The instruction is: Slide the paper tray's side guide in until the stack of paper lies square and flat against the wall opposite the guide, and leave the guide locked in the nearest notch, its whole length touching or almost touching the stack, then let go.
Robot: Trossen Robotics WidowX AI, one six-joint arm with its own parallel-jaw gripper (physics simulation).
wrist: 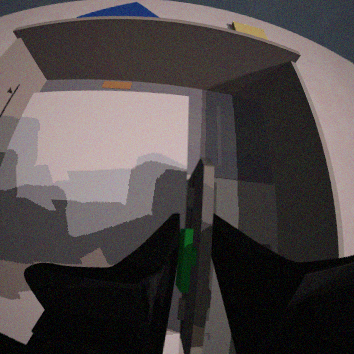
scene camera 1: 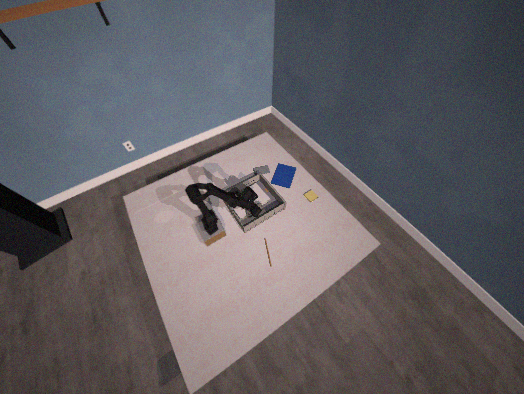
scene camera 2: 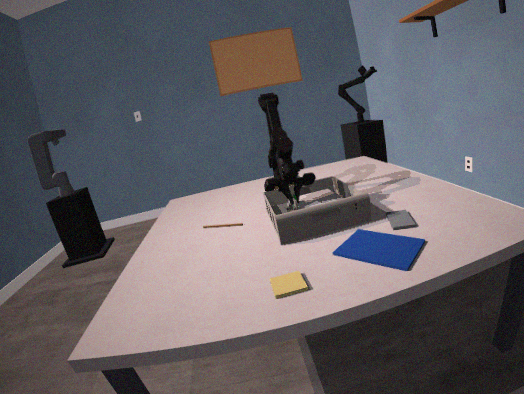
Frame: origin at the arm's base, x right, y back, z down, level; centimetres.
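Where they show: gripper, fingertip midpoint: [wrist: 192,219] [scene camera 1: 256,206]; arm's base at its link origin: [scene camera 1: 211,228] [scene camera 2: 280,178].
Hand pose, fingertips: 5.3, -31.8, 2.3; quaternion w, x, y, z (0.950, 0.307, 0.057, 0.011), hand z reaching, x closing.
Things, the pixels of their centre, and the offset from my fingertips, as dx, dy, dz. "spot": a spot on its surface instead. Level surfaces: height alone.
- grey paper tray at the middle of its body: [wrist: 113,197] [scene camera 2: 311,203] [scene camera 1: 253,200] -5.3, -1.8, +1.2
- paper at the middle of its body: [wrist: 74,219] [scene camera 2: 319,204] [scene camera 1: 248,200] -9.0, -0.2, +3.0
- side guide at a spot on its surface: [wrist: 207,192] spot: +0.5, -1.3, -1.9
- folder at the middle of its body: [wrist: 123,24] [scene camera 2: 379,247] [scene camera 1: 284,175] -9.5, -36.4, +5.6
- yellow pad at the middle of its body: [scene camera 2: 287,284] [wrist: 250,33] [scene camera 1: 311,196] +17.3, -37.2, +5.5
- small grey block at the middle of its body: [scene camera 2: 400,219] [scene camera 1: 261,170] -25.0, -26.8, +5.5
- brown stick at the middle of its body: [scene camera 2: 222,225] [scene camera 1: 268,252] +26.7, +14.0, +5.7
- table at its surface level: dz +6.0
The grey paper tray [scene camera 1: 265,219] [scene camera 2: 325,218] [wrist: 130,50] stands on the table. The white stack of paper [wrist: 110,122] lies flat in it; in the wrist view its left edge meets the left wall and its right edge runs straight, parallel to the guide. The side guide [wrist: 207,192], a thin upright grey plate with a green latch [wrist: 186,260], stands at the stack's right edge, touching or nearly touching. My gripper [scene camera 1: 257,213] [scene camera 2: 294,205] [wrist: 192,219] is shut on the guide. The fingers and shadows hide the guide's near part and the notches.
A blue book or folder [scene camera 1: 283,175] [scene camera 2: 381,249] [wrist: 120,11], a yellow pad [scene camera 1: 310,195] [scene camera 2: 289,284] [wrist: 250,31] and a small grey block [scene camera 1: 261,169] [scene camera 2: 401,219] lie outside the tray. A brown stick [scene camera 1: 268,252] [scene camera 2: 223,225] lies on the table [scene camera 1: 225,300].
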